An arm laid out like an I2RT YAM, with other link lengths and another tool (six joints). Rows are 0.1 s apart.
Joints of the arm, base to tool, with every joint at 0 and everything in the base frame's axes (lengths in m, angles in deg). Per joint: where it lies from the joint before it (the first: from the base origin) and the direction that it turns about. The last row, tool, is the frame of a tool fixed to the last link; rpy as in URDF.
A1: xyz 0 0 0.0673 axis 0 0 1
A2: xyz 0.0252 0.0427 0.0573 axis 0 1 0
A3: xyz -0.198 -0.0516 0 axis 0 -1 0
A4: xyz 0.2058 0.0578 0.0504 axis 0 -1 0
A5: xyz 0.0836 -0.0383 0.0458 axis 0 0 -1
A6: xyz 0.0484 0 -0.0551 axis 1 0 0
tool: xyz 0.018 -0.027 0.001 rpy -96.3 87.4 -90
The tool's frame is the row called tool.
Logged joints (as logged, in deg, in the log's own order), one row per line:
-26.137, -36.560, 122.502, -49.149, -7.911, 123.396
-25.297, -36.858, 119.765, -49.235, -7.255, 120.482
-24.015, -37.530, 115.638, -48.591, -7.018, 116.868
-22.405, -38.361, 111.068, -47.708, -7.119, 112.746
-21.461, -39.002, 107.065, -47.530, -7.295, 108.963
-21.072, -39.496, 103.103, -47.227, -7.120, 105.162
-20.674, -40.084, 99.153, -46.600, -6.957, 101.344
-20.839, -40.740, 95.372, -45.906, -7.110, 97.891
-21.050, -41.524, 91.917, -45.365, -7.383, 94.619
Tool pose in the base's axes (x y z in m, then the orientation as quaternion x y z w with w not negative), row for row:
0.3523, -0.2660, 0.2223, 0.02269, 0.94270, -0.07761, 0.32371
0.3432, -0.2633, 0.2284, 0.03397, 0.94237, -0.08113, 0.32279
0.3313, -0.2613, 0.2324, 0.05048, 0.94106, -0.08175, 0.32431
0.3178, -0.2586, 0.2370, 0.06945, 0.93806, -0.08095, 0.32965
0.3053, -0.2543, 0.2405, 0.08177, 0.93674, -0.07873, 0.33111
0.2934, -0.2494, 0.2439, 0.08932, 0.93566, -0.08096, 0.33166
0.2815, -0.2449, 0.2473, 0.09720, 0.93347, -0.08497, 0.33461
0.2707, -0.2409, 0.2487, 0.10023, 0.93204, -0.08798, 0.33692
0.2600, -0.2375, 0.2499, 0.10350, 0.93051, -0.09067, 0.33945
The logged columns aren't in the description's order. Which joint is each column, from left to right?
Columns, left to right: A6, A1, A3, A4, A5, A2.
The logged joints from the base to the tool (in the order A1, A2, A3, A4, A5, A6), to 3 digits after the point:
-36.560, 123.396, 122.502, -49.149, -7.911, -26.137
-36.858, 120.482, 119.765, -49.235, -7.255, -25.297
-37.530, 116.868, 115.638, -48.591, -7.018, -24.015
-38.361, 112.746, 111.068, -47.708, -7.119, -22.405
-39.002, 108.963, 107.065, -47.530, -7.295, -21.461
-39.496, 105.162, 103.103, -47.227, -7.120, -21.072
-40.084, 101.344, 99.153, -46.600, -6.957, -20.674
-40.740, 97.891, 95.372, -45.906, -7.110, -20.839
-41.524, 94.619, 91.917, -45.365, -7.383, -21.050

